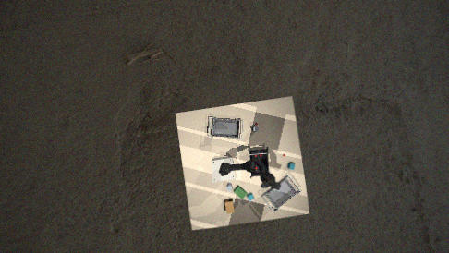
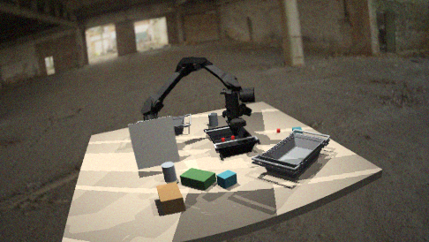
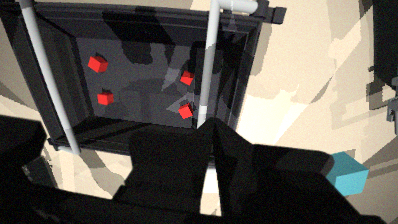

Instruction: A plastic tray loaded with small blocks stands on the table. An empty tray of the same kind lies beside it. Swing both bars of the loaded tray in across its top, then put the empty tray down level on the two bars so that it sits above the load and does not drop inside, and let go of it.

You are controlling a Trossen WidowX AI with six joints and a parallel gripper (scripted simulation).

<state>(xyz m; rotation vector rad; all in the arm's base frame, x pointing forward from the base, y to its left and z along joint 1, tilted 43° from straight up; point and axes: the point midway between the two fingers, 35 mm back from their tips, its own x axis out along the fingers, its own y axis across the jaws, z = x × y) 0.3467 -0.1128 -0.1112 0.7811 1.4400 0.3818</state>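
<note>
Now: the light grey tray 20 cm behind my gripper tip, 55 cm to the left of it and 5 cm below it. From my gripper tip the other things lie so: small red cube: 31 cm ahead, 9 cm to the left, 8 cm below; green block: 26 cm behind, 15 cm to the right, 7 cm below; orange block: 41 cm behind, 25 cm to the right, 6 cm below.
</note>
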